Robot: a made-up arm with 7 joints.
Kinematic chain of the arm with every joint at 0, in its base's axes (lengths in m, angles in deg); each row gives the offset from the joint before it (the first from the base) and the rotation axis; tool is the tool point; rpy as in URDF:
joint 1: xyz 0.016 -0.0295 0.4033 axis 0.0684 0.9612 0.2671
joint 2: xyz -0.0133 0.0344 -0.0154 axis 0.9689 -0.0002 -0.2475
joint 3: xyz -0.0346 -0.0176 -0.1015 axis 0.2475 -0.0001 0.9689
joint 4: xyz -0.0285 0.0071 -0.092 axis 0.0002 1 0
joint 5: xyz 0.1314 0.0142 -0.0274 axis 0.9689 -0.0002 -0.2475
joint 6: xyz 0.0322 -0.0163 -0.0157 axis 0.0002 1 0
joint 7: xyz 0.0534 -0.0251 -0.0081 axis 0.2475 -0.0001 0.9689
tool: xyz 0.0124 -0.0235 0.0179 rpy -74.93 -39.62 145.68
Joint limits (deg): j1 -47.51..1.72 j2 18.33..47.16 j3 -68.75..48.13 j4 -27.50..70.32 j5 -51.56..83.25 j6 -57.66..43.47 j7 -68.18..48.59
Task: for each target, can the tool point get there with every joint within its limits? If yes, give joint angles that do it. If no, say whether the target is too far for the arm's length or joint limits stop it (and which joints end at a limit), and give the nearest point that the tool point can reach.
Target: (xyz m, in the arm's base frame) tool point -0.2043 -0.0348 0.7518
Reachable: no: joint limits stop it (at a limit: joint 1, joint 2, joint 3, joint 4, joint 5, joint 7) | nearest point 0.0703 0.0959 0.4792 | short by 0.408 m
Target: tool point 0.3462 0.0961 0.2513
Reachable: yes | joints -42.68 41.51 -0.72 15.22 18.78 28.26 -1.41
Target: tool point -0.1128 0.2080 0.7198
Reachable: no: joint limits stop it (at a limit: joint 1, joint 2, joint 3, joint 5, joint 7) | nearest point 0.0814 0.1024 0.4863 | short by 0.322 m
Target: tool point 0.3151 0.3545 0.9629
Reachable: no: too far | nearest point 0.1874 0.2007 0.4871 | short by 0.516 m
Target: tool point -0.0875 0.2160 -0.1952
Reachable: no: too far | nearest point -0.0601 0.1588 -0.0378 | short by 0.170 m
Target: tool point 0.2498 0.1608 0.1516
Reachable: yes | joints -29.16 39.42 2.51 61.48 -21.43 -48.57 -4.38
